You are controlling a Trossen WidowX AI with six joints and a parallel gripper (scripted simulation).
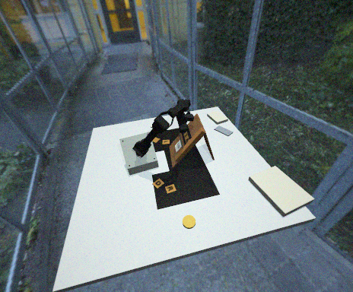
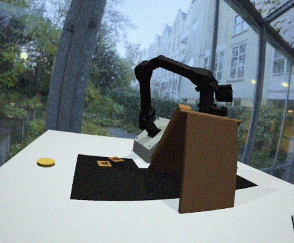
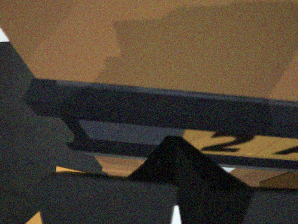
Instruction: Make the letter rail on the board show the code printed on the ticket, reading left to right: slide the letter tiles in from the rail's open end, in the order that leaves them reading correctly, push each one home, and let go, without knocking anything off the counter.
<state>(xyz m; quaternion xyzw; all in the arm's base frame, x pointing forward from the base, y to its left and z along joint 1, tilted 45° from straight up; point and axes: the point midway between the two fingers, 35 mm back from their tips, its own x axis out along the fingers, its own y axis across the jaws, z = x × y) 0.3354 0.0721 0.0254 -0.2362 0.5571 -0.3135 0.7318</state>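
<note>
Now: gripper tip 3 cm to the left of the orange tile marked 2. The rest, counted from my gripper tip: orange tile marked l 17 cm below, 16 cm to the left, 12 cm behind; black mat 17 cm below, 14 cm behind, 5 cm to the right; white ticket 9 cm below, 6 cm behind, 2 cm to the right.
</note>
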